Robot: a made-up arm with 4 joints.
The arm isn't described. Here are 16 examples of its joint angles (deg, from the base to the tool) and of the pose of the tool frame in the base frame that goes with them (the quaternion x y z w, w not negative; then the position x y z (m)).
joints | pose
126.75 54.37 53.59 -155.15 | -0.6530 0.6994 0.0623 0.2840 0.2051 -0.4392 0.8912
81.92 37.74 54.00 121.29 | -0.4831 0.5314 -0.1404 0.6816 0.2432 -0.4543 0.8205
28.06 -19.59 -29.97 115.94 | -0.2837 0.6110 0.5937 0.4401 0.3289 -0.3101 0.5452
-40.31 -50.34 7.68 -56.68 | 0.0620 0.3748 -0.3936 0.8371 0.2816 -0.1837 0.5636
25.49 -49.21 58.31 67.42 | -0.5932 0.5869 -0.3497 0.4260 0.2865 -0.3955 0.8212
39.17 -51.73 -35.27 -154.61 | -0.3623 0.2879 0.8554 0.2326 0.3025 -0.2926 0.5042
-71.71 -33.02 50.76 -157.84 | 0.8146 0.2318 -0.0921 0.5236 0.2938 0.1289 0.6601
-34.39 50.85 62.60 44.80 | -0.1569 0.1657 0.5009 0.8349 0.3636 -0.0724 0.7151
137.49 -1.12 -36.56 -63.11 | -0.8419 -0.0453 0.4938 0.2128 0.2782 -0.2327 0.6932
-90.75 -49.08 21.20 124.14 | 0.9500 0.0772 -0.2959 0.0629 0.3535 0.1025 0.7089
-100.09 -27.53 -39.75 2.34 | -0.6646 0.5958 0.2690 0.3619 0.2414 -0.1755 0.6595
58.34 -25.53 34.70 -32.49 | 0.2615 0.2636 -0.7590 0.5348 0.1879 -0.3035 0.5865
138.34 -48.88 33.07 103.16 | 0.3104 0.9045 -0.2451 0.1593 -0.1115 -0.2158 0.7650
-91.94 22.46 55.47 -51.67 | 0.1357 0.5572 0.4707 0.6705 0.0807 -0.0322 0.6398
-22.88 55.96 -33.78 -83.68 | 0.0991 0.9472 -0.0089 0.3049 0.0676 -0.1255 0.8288
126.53 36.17 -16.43 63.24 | 0.2787 0.4285 -0.1518 0.8459 0.1554 -0.3173 0.6219
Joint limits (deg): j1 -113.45..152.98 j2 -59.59..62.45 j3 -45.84..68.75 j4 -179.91..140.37
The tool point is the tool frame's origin. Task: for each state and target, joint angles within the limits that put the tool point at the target. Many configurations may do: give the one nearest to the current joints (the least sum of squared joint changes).
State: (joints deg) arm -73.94 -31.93 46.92 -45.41
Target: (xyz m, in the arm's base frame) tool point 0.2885 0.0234 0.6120
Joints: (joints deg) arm -92.88 -36.50 68.75 -52.25
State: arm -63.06 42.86 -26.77 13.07
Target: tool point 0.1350 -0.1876 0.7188
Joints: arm -46.16 62.45 -28.61 -14.44
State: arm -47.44 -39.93 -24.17 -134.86
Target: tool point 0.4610 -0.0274 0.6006
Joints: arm -47.23 -51.76 22.78 -166.47
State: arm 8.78 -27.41 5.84 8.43
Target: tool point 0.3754 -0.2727 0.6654
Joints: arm -15.81 -20.57 20.53 44.76
